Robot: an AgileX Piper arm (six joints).
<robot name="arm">
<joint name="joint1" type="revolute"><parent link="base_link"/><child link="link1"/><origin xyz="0.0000 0.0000 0.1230"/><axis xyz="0 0 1"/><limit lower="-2.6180" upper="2.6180"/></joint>
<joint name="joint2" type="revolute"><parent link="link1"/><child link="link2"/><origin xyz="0.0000 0.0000 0.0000" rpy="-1.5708 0.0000 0.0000"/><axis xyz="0 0 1"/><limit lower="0.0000" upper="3.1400"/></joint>
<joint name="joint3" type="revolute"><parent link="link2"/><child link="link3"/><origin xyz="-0.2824 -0.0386 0.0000"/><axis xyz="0 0 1"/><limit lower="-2.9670" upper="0.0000"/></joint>
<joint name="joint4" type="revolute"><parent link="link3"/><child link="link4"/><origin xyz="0.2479 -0.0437 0.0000" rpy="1.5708 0.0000 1.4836"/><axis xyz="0 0 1"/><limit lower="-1.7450" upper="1.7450"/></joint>
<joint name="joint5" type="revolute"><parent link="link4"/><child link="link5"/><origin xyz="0.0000 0.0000 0.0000" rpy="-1.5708 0.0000 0.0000"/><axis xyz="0 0 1"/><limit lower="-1.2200" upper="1.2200"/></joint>
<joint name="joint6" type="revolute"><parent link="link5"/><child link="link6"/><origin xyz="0.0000 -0.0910 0.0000" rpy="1.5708 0.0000 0.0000"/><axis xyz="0 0 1"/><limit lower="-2.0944" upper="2.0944"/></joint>
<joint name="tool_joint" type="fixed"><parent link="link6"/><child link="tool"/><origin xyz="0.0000 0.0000 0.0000"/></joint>
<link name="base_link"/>
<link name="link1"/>
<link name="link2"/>
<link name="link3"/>
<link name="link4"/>
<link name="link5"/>
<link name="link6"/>
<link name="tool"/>
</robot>
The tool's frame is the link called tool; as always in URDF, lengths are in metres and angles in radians.
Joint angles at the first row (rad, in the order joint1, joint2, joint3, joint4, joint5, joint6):
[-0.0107, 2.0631, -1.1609, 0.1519, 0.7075, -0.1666]
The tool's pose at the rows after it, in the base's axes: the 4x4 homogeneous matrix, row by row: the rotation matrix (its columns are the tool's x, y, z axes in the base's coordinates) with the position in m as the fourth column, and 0 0 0 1 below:
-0.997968, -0.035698, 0.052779, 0.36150; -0.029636, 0.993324, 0.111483, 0.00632; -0.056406, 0.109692, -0.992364, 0.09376; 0, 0, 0, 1
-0.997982, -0.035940, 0.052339, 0.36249; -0.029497, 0.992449, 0.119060, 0.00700; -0.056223, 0.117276, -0.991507, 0.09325; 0, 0, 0, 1
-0.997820, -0.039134, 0.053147, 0.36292; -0.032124, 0.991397, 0.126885, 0.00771; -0.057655, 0.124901, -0.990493, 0.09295; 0, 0, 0, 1
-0.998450, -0.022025, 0.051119, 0.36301; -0.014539, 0.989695, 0.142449, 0.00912; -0.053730, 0.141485, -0.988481, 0.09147; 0, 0, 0, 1
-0.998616, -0.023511, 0.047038, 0.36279; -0.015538, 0.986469, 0.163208, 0.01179; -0.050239, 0.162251, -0.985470, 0.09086; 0, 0, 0, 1
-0.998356, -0.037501, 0.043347, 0.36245; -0.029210, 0.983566, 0.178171, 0.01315; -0.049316, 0.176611, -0.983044, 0.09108; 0, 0, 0, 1
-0.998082, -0.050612, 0.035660, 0.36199; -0.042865, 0.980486, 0.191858, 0.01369; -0.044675, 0.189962, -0.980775, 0.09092; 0, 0, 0, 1
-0.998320, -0.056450, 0.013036, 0.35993; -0.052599, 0.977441, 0.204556, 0.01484; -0.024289, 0.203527, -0.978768, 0.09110; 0, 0, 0, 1
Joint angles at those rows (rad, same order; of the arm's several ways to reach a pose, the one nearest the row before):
[-0.0107, 2.0714, -1.1654, 0.1733, 0.7075, -0.1729]
[-0.0107, 2.0755, -1.1700, 0.1847, 0.7095, -0.1813]
[-0.0107, 2.0773, -1.1715, 0.1969, 0.7095, -0.1934]
[-0.0107, 2.0820, -1.1715, 0.2213, 0.7095, -0.1946]
[-0.0085, 2.0844, -1.1715, 0.2523, 0.7146, -0.2167]
[-0.0085, 2.0844, -1.1714, 0.2738, 0.7212, -0.2462]
[-0.0105, 2.0859, -1.1724, 0.2919, 0.7316, -0.2744]
[-0.0105, 2.0860, -1.1724, 0.3028, 0.7565, -0.2879]

